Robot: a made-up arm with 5 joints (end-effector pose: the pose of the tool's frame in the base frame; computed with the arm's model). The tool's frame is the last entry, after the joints. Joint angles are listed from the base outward.
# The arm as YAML. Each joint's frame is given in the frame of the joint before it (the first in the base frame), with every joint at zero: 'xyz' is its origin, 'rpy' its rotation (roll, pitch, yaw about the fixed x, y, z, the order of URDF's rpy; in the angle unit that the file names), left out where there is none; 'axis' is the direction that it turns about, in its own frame. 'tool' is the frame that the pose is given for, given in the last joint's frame.
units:
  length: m
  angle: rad
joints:
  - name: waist
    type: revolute
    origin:
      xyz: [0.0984, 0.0, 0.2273]
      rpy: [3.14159, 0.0, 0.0]
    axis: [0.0, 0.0, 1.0]
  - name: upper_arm
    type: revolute
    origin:
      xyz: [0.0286, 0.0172, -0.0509]
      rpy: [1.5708, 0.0, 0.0]
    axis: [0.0, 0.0, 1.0]
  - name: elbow
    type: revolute
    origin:
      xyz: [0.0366, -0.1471, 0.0]
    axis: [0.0, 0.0, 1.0]
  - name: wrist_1
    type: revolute
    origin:
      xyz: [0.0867, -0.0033, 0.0]
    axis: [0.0, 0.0, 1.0]
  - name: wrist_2
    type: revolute
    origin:
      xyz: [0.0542, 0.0, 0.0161]
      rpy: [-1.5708, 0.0, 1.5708]
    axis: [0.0, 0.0, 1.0]
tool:
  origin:
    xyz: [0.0, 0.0, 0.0]
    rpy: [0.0, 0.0, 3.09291]
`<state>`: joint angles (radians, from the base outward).
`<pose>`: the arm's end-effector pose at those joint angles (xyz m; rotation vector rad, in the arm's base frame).
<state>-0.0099 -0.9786 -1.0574 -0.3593 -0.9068</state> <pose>-0.0562 -0.0026 0.5035 -1.0980 2.0954 -0.4711</pose>
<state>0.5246 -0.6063 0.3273 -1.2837 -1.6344</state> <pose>0.1478 -0.0299 0.5012 1.7177 -2.6261 -0.0113</pose>
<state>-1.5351 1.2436 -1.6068 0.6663 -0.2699</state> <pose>0.1106 0.3110 0.3085 1.0712 -0.8042 1.0414</pose>
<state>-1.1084 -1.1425 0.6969 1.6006 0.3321</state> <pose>0.1033 0.0073 0.3634 0.1808 -0.4131 1.3703</pose>
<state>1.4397 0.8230 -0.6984 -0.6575 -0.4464</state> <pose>0.1358 -0.2921 0.3714 -1.0584 -2.0718 -1.0942</pose>
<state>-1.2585 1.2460 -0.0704 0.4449 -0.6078</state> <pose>0.1650 0.2028 0.1576 -0.0413 0.0291 0.6019</pose>
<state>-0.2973 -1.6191 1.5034 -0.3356 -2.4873</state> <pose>0.1125 0.0032 0.3446 2.3017 -0.3577 -1.3133</pose>
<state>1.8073 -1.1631 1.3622 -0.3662 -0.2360</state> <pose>0.0863 -0.0456 0.3652 -1.3823 -1.4505 -1.4661</pose>
